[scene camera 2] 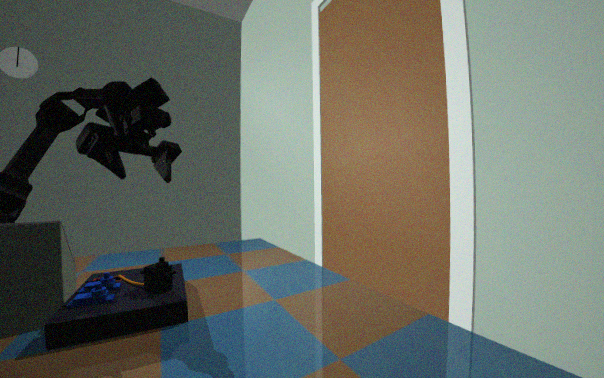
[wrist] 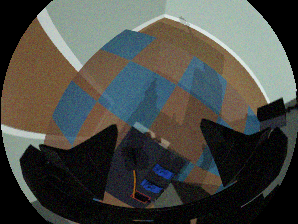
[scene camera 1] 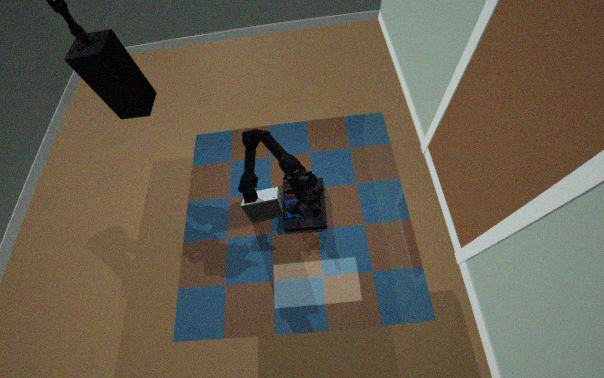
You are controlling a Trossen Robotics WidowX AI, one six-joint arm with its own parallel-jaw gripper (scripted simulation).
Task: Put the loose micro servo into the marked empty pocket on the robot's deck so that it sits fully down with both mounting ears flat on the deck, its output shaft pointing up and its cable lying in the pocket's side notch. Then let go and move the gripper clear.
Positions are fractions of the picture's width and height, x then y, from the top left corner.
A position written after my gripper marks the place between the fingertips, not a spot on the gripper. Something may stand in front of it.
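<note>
My gripper (scene camera 2: 0.25, 0.48), (wrist: 0.54, 0.56): open, holds nothing. Black micro servo (scene camera 2: 0.26, 0.73). Dark deck (scene camera 2: 0.22, 0.82), (wrist: 0.50, 0.69).
</note>
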